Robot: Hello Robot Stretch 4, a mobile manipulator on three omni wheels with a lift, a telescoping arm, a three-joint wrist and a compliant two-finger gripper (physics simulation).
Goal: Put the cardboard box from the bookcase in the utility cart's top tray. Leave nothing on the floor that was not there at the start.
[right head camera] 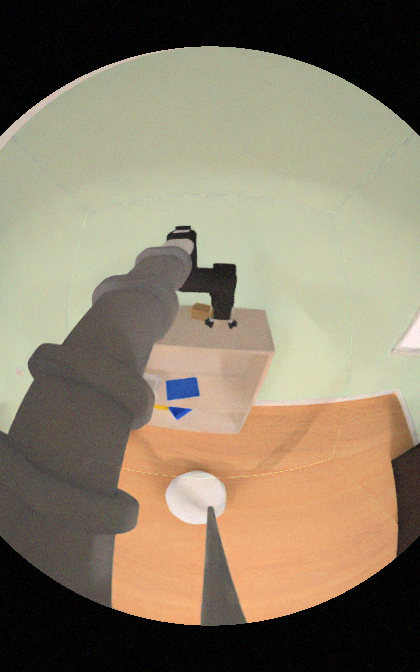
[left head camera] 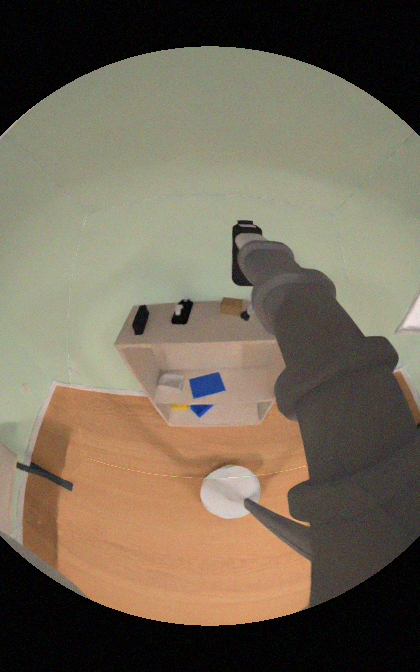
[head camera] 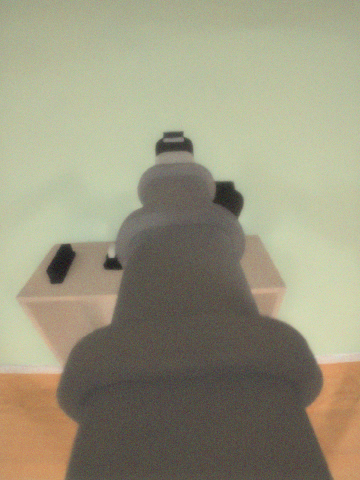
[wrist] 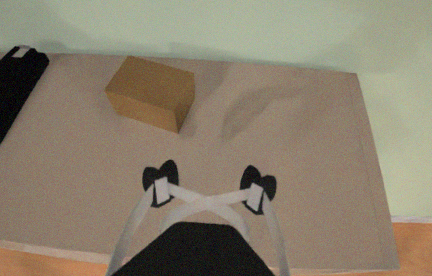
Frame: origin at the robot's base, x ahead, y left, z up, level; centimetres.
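Seen in the pictures: gripper, fingertip midpoint: (wrist: 209,178).
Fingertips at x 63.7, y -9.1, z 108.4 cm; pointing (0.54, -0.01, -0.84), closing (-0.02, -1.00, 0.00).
Note:
A point is followed by its place in that frame.
The small brown cardboard box (left head camera: 231,306) (right head camera: 201,312) (wrist: 150,92) @(x 73.6, y -1.7, z 108.3 cm) stands on the top board of the pale bookcase (head camera: 65,300) @(x 56.9, y 34.4, z 101.7 cm) (left head camera: 200,334) (right head camera: 250,340) (wrist: 310,200) @(x 63.3, y -20.8, z 103.3 cm), near its back edge. My gripper (right head camera: 221,324) (wrist: 209,178) @(x 63.7, y -9.1, z 108.4 cm) is open and empty, pointing down above the top board. In the wrist view the box is ahead of the fingertips and to the left, apart from them. In the head camera view the arm hides the box and the fingers. The utility cart cannot be made out in these views.
Black items, a stapler-like one (head camera: 61,263) @(x 66.9, y 37.4, z 107.8 cm) (left head camera: 141,320) and a tape dispenser (left head camera: 182,312) (wrist: 20,85) @(x 77.0, y 18.5, z 104.6 cm), stand left of the box. A white tray (left head camera: 171,382) and a blue item (left head camera: 207,385) (right head camera: 182,388) lie on the shelf below. A white round object (left head camera: 230,495) (right head camera: 195,500) is on the floor.

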